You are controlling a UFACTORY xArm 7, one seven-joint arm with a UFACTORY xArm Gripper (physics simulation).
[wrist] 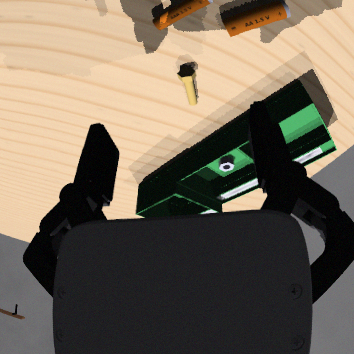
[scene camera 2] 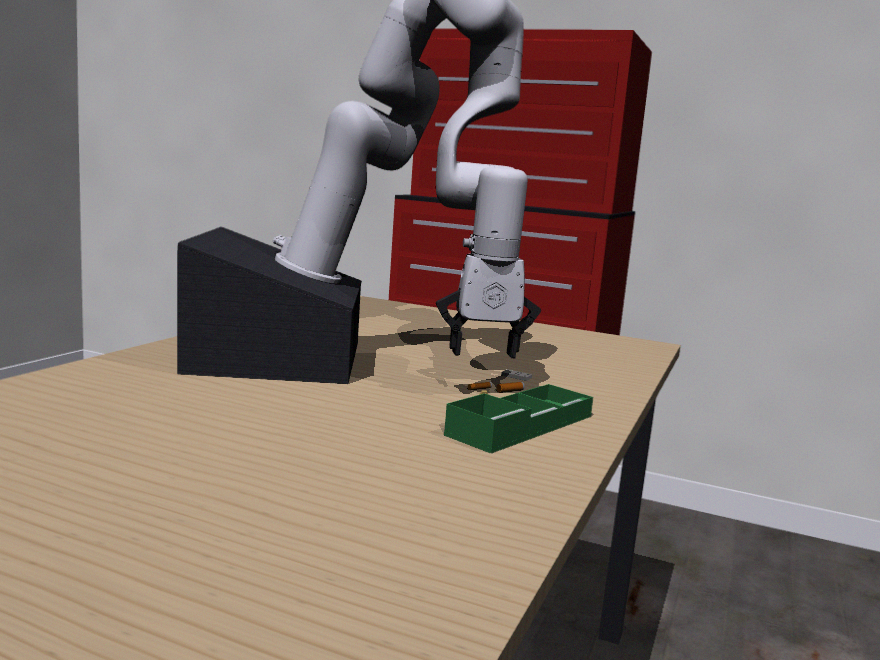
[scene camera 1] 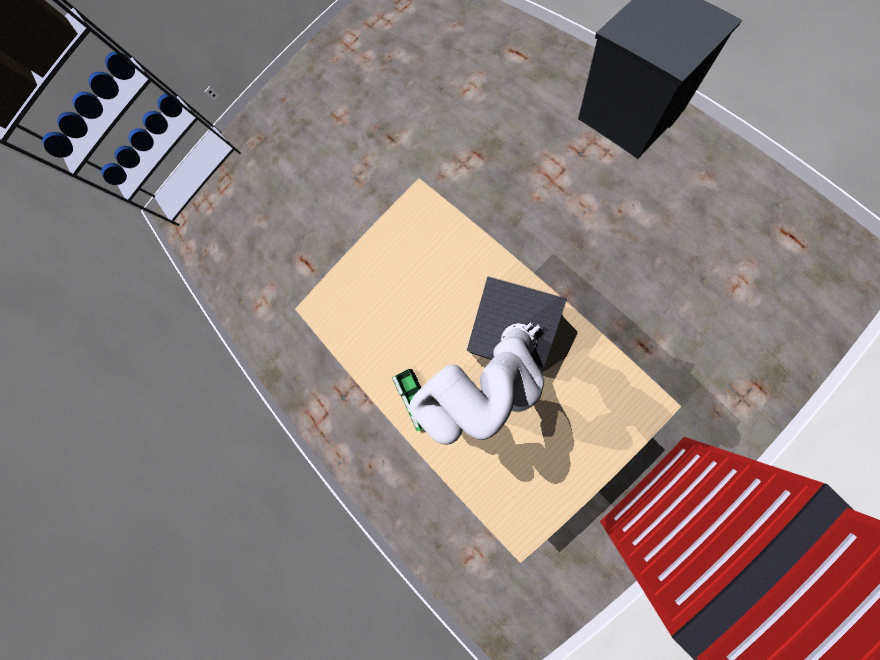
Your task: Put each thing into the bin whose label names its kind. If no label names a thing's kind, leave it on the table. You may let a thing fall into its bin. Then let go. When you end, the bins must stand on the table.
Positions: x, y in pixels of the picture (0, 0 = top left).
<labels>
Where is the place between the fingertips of the gripper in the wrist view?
177, 126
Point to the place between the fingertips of the gripper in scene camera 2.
483, 354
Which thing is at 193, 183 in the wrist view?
A green three-part bin tray.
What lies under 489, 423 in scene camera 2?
A green three-part bin tray.
</labels>
